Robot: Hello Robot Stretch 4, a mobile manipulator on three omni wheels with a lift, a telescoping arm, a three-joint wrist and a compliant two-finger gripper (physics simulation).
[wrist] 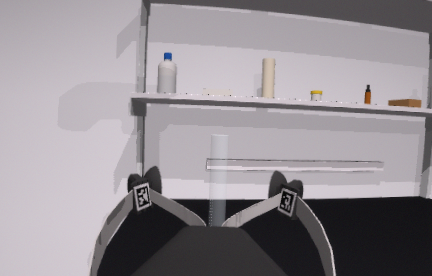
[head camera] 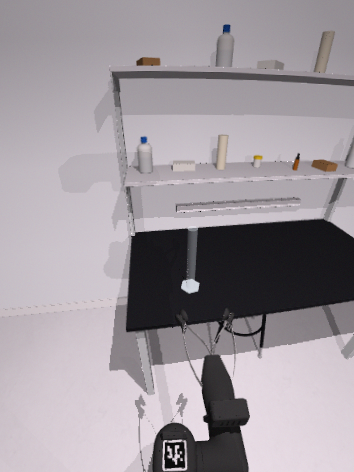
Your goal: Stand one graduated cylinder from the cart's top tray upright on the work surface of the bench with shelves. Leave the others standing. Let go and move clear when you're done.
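Frame: origin at the robot's base, x ahead, y left, z up, level; centimetres.
Seen in the pictures: hand at its tool point: (wrist: 215,188) (head camera: 204,315).
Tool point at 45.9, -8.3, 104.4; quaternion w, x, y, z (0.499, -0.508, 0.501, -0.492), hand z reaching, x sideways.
Observation:
A point is followed by its place in that frame, as x, y, z.
A clear graduated cylinder (head camera: 192,257) {84.6, -8.7, 93.4} (wrist: 218,180) {84.6, -8.5, 96.1} with a pale hexagonal foot stands upright on the black work surface (head camera: 270,270) {97.0, -53.4, 73.4} (wrist: 380,235) {105.4, -65.1, 73.4} of the bench, toward its left side. My gripper (head camera: 205,316) {45.9, -8.3, 104.4} (wrist: 215,192) {45.9, -8.3, 104.4} is open, with its two fingers wide apart and nothing between them. In the head camera view the fingertips show at the bench's front edge, nearer to me than the cylinder's foot and apart from it. In the wrist view the cylinder shows beyond the fingers, and its foot is hidden behind the gripper body. The cart does not show in either view.
Above the bench, the lower shelf (head camera: 175,179) (wrist: 190,98) holds a blue-capped bottle (head camera: 145,157) {123.7, 13.2, 127.6} (wrist: 167,77) {123.7, 12.8, 126.6}, a beige cylinder (head camera: 222,152) {129.8, -27.4, 128.6} (wrist: 268,78) {129.7, -27.3, 128.5} and small items. An upper shelf (head camera: 190,72) runs over it. A black stool ring (head camera: 247,334) {90.7, -47.9, 23.5} shows under the bench.

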